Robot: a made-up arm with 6 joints. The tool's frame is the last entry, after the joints. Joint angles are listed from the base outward. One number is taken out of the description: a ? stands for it. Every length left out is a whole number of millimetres.
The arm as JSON. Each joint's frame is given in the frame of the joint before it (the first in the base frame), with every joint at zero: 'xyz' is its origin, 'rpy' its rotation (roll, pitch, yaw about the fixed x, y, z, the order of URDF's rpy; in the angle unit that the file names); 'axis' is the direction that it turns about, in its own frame. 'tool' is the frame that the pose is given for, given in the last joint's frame.
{
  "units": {
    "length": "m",
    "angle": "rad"
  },
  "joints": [
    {
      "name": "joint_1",
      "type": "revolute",
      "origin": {
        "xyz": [
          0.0,
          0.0,
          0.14
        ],
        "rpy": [
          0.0,
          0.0,
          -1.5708
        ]
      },
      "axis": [
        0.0,
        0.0,
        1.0
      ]
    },
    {
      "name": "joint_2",
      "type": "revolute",
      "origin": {
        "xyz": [
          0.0,
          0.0,
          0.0
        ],
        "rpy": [
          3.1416,
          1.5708,
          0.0
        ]
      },
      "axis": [
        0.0,
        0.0,
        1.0
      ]
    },
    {
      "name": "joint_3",
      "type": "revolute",
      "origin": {
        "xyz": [
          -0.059,
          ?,
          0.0
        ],
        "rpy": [
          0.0,
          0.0,
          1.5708
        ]
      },
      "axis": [
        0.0,
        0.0,
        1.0
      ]
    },
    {
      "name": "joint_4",
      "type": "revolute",
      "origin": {
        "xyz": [
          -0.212,
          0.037,
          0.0
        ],
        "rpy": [
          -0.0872,
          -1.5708,
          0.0
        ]
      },
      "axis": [
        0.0,
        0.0,
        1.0
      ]
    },
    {
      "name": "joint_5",
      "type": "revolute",
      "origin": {
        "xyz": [
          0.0,
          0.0,
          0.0
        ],
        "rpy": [
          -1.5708,
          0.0,
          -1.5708
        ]
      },
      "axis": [
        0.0,
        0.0,
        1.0
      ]
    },
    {
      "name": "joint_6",
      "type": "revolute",
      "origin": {
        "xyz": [
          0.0,
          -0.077,
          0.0
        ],
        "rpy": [
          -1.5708,
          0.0,
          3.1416
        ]
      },
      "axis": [
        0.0,
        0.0,
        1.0
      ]
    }
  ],
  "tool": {
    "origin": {
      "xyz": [
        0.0,
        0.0,
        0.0
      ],
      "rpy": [
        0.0,
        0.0,
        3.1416
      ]
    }
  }
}
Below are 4 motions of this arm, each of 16 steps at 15 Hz.
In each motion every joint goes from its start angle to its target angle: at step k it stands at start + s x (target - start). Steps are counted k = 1, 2, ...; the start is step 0. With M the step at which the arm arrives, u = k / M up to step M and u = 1 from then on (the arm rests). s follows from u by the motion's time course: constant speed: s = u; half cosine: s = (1 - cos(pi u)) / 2; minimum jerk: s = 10 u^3 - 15 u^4 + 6 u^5.
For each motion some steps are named. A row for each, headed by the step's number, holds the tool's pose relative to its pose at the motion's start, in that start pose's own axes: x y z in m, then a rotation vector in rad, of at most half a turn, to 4 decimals.
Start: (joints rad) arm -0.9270 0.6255 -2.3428 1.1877 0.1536 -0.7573
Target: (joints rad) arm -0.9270 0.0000 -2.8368 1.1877 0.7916 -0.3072
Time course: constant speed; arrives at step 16
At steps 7, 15, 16:
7: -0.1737 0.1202 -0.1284 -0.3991 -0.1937 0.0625
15: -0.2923 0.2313 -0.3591 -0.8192 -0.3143 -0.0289
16: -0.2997 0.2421 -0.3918 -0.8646 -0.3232 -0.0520

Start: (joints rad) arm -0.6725 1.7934 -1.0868 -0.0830 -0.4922 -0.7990
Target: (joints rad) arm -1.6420 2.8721 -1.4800 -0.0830 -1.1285 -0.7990
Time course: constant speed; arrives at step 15
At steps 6, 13, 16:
6: 0.2449 -0.0266 0.0920 0.2247 0.2906 0.0665
13: 0.5762 0.0068 0.0124 0.4982 0.6251 0.1570
16: 0.6566 0.0394 -0.0418 0.5792 0.7195 0.1848

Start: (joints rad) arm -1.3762 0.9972 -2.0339 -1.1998 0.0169 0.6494
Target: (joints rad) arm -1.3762 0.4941 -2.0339 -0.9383 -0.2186 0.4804
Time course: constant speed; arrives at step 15
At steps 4, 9, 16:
4: -0.0652 -0.0358 -0.0534 0.0328 -0.1666 0.0229
9: -0.1373 -0.0756 -0.1342 0.0789 -0.3822 0.0411
16: -0.2069 -0.1143 -0.2494 0.1428 -0.6494 0.0489

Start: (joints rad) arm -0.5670 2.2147 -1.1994 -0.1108 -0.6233 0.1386
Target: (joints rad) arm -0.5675 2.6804 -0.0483 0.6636 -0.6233 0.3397
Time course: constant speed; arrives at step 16
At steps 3, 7, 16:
3: 0.0914 -0.0103 -0.0119 0.1215 0.2878 0.1612
7: 0.1914 -0.0206 -0.0616 0.3492 0.6584 0.3232
16: 0.2702 -0.0305 -0.2396 1.0744 1.3804 0.3680

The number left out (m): 0.431
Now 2 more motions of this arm.
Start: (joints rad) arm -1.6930 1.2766 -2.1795 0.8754 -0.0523 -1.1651
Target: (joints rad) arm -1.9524 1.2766 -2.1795 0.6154 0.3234 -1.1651
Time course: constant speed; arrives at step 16
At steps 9, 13, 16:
9: 0.0117 0.0025 -0.0011 -0.1123 0.1245 -0.2650
13: 0.0184 0.0017 -0.0025 -0.1543 0.1991 -0.3776
16: 0.0239 0.0002 -0.0041 -0.1822 0.2624 -0.4591

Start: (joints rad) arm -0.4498 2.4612 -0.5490 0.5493 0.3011 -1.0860
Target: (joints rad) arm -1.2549 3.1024 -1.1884 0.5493 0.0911 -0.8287
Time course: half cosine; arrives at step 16
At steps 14, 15, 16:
14: 0.0732 -0.3120 0.1993 -0.1072 -0.3115 0.9467
15: 0.0786 -0.3175 0.2083 -0.1109 -0.3185 0.9755
16: 0.0804 -0.3194 0.2114 -0.1122 -0.3208 0.9853

